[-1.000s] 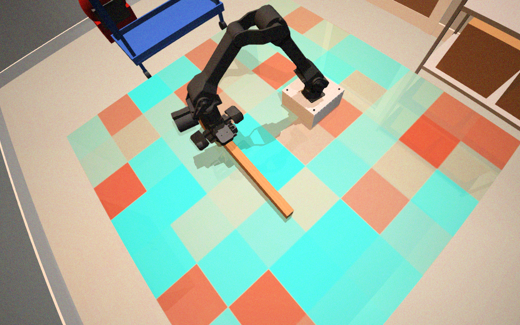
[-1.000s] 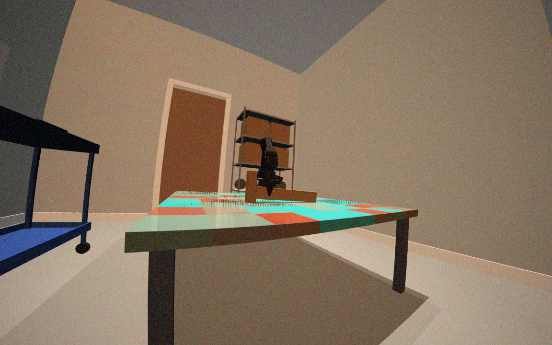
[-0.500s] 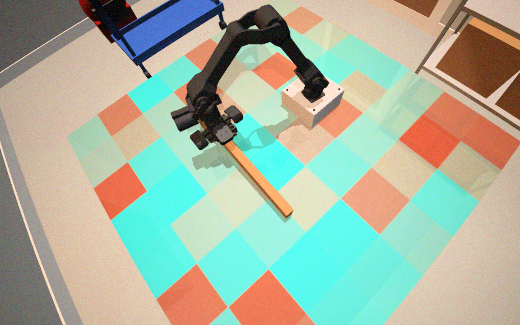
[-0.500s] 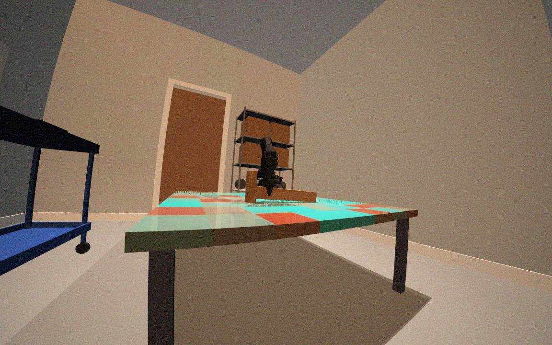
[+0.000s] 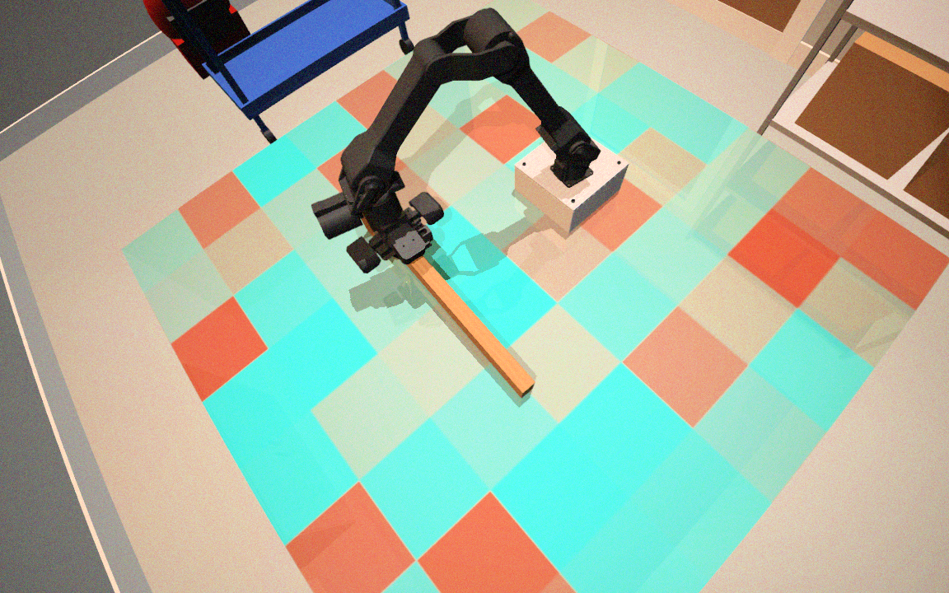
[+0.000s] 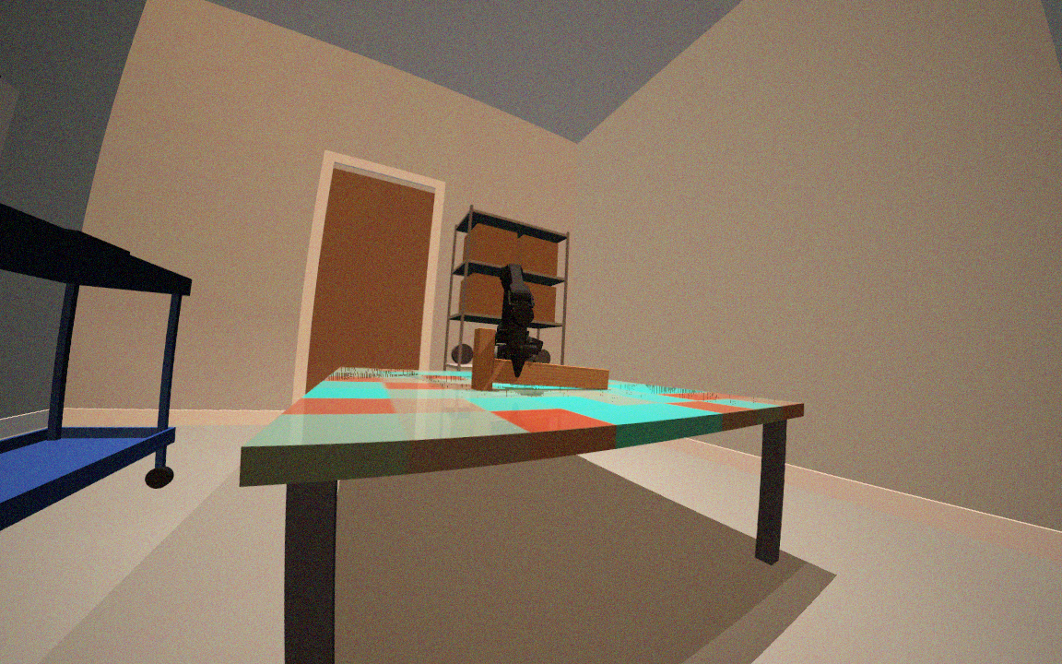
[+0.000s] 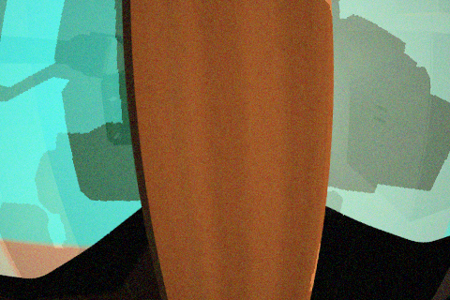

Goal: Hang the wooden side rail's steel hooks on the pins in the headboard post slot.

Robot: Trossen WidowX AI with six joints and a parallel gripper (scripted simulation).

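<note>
Right now the headboard post is 2 cm ahead of my gripper tip, 10 cm to the right of it and 4 cm above it.
</note>
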